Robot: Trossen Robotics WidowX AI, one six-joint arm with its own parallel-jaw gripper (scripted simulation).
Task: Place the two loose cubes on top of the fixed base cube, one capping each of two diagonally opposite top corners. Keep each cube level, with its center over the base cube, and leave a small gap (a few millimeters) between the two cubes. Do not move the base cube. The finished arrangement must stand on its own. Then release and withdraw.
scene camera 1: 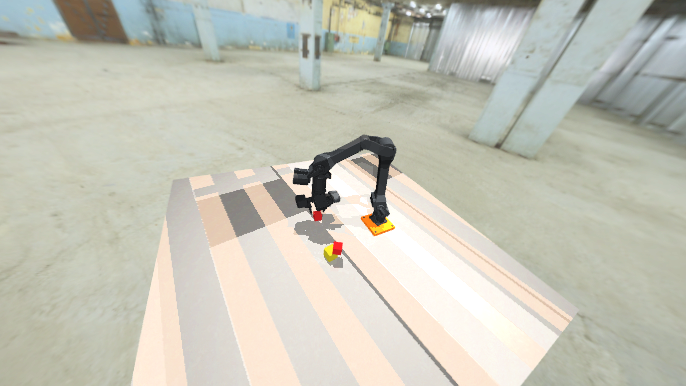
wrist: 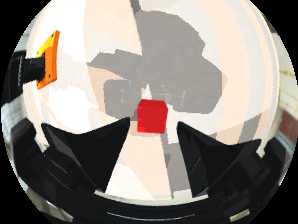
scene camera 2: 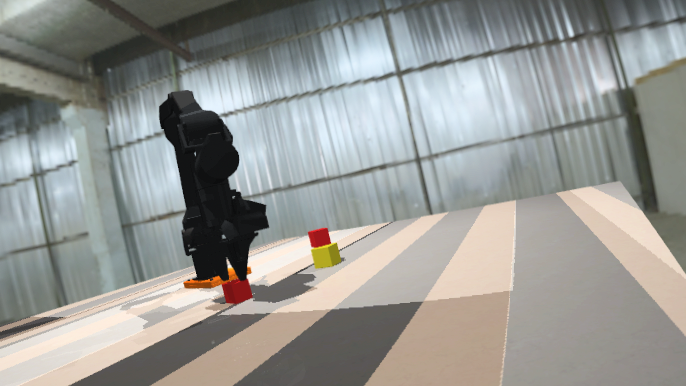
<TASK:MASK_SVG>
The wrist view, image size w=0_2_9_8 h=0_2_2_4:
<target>my gripper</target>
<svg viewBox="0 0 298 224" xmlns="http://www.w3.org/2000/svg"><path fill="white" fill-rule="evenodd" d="M9 137L17 175L33 192L49 201L49 204L64 209L73 217L73 221L68 222L40 210L52 224L249 224L277 192L287 152L274 136L267 140L267 145L263 148L265 155L259 157L261 155L257 155L257 149L262 139L227 145L205 135L204 132L197 131L184 121L177 121L176 131L189 177L189 186L192 188L192 198L208 194L209 197L188 204L149 206L125 204L94 193L94 190L105 193L108 188L109 179L116 168L114 165L117 164L120 151L128 137L129 116L80 135L41 123L43 135L49 144L44 155L35 140L35 125L27 117L11 128ZM249 209L250 214L247 214L247 216L235 221L230 220L231 216Z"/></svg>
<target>red cube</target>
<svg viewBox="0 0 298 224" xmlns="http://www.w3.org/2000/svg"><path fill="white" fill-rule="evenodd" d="M141 100L137 107L137 132L165 133L166 117L168 117L169 111L165 101Z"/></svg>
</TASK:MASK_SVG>
